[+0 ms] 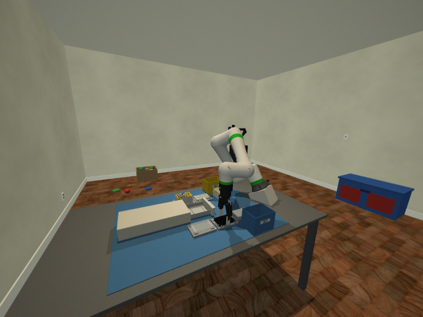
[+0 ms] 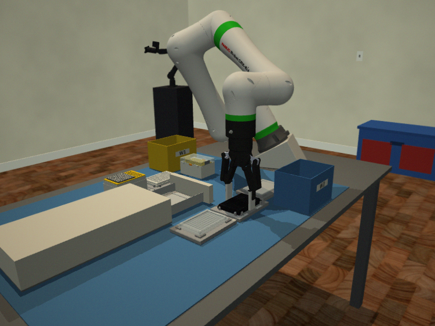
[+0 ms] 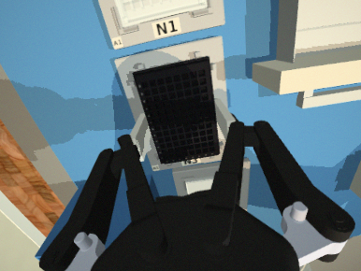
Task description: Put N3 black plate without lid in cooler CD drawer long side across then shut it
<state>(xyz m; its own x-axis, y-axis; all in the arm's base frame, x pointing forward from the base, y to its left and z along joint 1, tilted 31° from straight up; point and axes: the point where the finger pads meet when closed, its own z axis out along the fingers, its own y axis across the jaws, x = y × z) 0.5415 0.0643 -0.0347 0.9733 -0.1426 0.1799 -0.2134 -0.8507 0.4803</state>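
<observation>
My gripper is now 2 cm above the black plate. Also, from my hand: blue bin (17 cm to the left, 15 cm behind); then drawer (22 cm to the right, 11 cm ahead, 1 cm below); then pale lid (18 cm behind, 2 cm below, 1 cm to the left).
</observation>
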